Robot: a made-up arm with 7 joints.
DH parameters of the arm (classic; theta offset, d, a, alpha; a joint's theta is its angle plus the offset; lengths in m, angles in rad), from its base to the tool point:
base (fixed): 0 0.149 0 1.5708
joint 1: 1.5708 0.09 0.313 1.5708
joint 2: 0 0.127 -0.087 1.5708
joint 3: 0 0.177 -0.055 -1.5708
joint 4: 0 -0.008 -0.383 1.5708
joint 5: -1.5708 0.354 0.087 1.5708
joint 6: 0 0.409 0.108 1.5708
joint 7: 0 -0.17 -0.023 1.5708
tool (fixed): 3.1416 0.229 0 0
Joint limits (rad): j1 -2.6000..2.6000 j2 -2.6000..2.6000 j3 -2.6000..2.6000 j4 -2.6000..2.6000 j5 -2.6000..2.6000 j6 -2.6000..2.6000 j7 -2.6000..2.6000
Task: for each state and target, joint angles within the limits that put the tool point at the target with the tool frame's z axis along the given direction. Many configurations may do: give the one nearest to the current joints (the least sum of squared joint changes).
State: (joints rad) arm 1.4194 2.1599 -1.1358 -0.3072 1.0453 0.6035 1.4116
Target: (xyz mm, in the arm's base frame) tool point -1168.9 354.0 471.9 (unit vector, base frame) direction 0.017 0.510 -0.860
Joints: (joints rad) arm 1.5937 1.8797 -1.4893 0.0486 0.9646 -0.1128 1.5574
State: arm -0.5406 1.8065 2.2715 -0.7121 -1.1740 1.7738 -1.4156
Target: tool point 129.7 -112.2 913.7 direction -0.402 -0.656 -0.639
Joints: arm -0.8770 1.3890 2.3133 -0.1598 -1.2217 2.1103 -1.1579
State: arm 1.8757 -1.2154 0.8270 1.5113 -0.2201 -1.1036 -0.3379
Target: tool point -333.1 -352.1 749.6 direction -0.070 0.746 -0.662
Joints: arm 2.5349 -2.2001 1.5436 1.9096 -0.2756 -1.0796 -0.0088
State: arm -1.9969 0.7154 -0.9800 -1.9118 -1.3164 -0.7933 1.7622
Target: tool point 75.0 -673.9 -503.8 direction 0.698 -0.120 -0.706
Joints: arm -2.3948 0.4539 -0.6018 -2.2504 -1.6558 -1.2345 2.0771
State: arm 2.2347 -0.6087 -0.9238 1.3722 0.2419 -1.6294 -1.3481
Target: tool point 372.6 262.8 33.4 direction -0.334 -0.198 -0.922
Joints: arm 2.2584 -0.5217 -1.0285 1.5035 0.8318 -1.9486 -0.8749
